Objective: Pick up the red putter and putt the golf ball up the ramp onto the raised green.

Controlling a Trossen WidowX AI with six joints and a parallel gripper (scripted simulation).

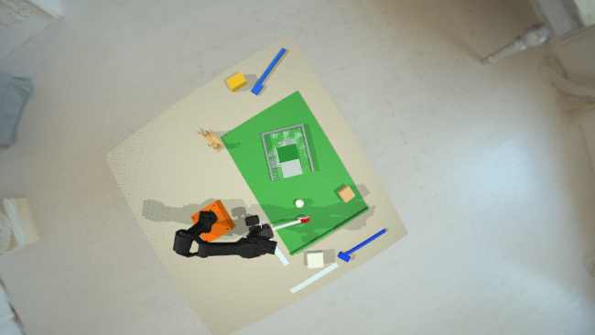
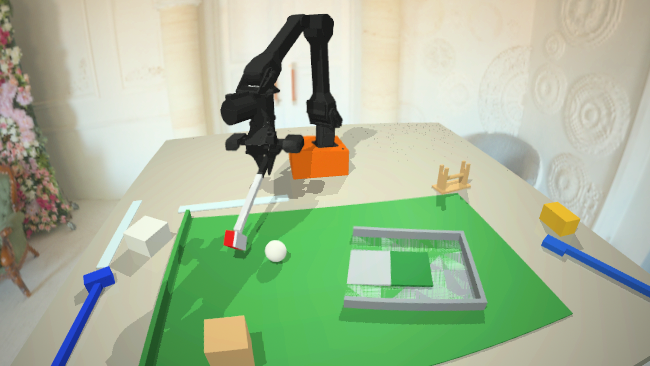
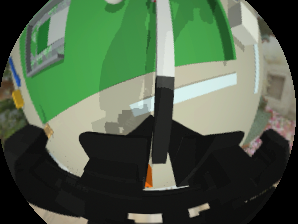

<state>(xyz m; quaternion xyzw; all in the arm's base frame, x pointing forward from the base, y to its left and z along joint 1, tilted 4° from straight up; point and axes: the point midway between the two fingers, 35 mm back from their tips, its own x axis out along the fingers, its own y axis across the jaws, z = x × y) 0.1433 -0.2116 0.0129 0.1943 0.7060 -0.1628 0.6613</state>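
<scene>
My gripper tip is 11 cm short of the red putter and 5 cm to the left of it. The rest, counted from my gripper tip: green mat 32 cm ahead, 9 cm to the left, 7 cm below; then white block 32 cm to the right, 10 cm ahead, 5 cm below; then white golf ball 24 cm ahead, 5 cm below, 4 cm to the right.
</scene>
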